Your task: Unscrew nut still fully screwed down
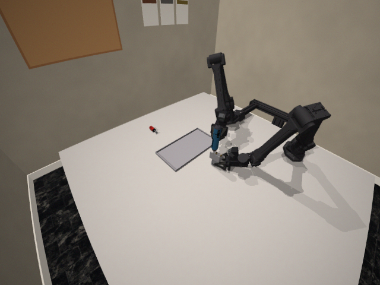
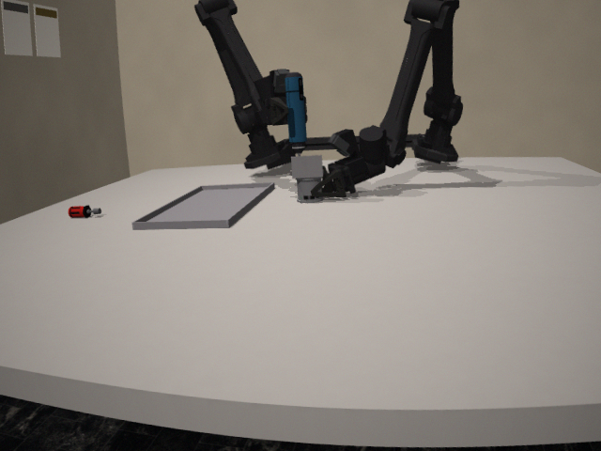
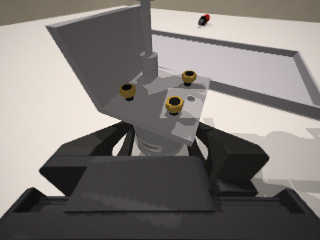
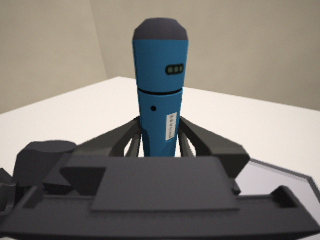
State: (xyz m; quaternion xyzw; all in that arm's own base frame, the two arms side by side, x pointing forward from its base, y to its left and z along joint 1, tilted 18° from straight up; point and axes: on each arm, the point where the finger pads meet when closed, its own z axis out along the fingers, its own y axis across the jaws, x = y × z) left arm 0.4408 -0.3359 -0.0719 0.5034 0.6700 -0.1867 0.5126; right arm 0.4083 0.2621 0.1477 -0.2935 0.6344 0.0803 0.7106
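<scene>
Now: the joint module 1 cm above my left hand. From my left hand the other things lie so: short red-handled tool 9 cm ahead, 57 cm to the right, 1 cm below; then l-shaped bracket 5 cm above; then grey tray 3 cm ahead, 24 cm to the right, 2 cm below.
</scene>
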